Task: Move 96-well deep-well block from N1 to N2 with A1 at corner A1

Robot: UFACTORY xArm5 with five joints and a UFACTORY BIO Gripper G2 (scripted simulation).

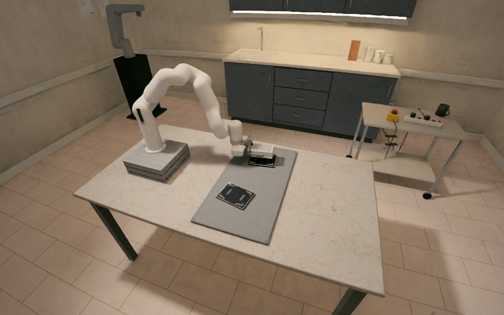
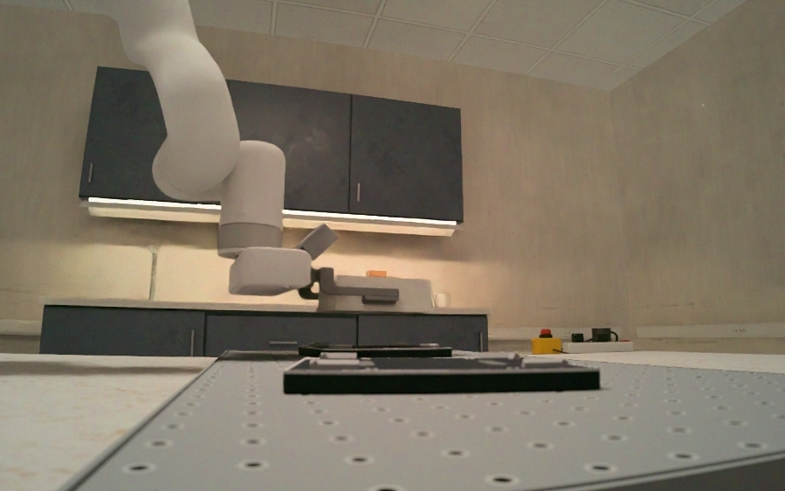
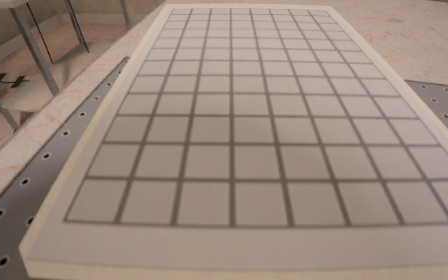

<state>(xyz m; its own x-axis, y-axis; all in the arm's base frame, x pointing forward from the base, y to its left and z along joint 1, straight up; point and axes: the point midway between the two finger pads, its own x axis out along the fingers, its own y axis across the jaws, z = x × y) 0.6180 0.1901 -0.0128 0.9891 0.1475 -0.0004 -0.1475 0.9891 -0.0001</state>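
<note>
Now: the A1 mark 7 cm behind my hand, 6 cm below it and 4 cm to the left of it. Round my hand: black plate nest 33 cm to the right, 7 cm below, 3 cm behind; then white 96-well deep-well block 1 cm ahead.
</note>
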